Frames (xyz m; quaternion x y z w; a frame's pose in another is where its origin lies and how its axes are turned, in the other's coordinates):
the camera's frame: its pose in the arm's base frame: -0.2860 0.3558 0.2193 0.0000 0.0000 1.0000 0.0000
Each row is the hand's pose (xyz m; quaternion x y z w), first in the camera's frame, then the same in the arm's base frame.
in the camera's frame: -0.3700 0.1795 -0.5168 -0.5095 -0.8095 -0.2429 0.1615
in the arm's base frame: 0.0840 0.1763 -0.2975 0.8095 -0.5095 0.1615 0.2429
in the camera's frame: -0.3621 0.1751 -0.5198 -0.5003 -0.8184 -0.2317 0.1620
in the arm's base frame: 0.0761 0.1807 -0.3005 0.8184 -0.5003 0.1620 0.2317
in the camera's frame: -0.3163 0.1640 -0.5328 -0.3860 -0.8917 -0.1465 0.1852
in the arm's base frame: 0.0303 0.1918 -0.3135 0.8918 -0.3860 0.1852 0.1465
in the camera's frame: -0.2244 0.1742 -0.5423 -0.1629 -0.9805 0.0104 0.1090
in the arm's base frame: -0.0616 0.1816 -0.3230 -0.9805 0.1629 -0.1090 0.0104
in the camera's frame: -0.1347 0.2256 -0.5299 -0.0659 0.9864 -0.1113 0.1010
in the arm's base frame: -0.1513 0.1302 -0.3106 -0.9864 -0.0659 0.1010 0.1113
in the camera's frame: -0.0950 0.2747 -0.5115 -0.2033 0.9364 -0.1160 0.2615
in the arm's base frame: -0.1910 0.0811 -0.2922 -0.9364 -0.2033 0.2615 0.1160
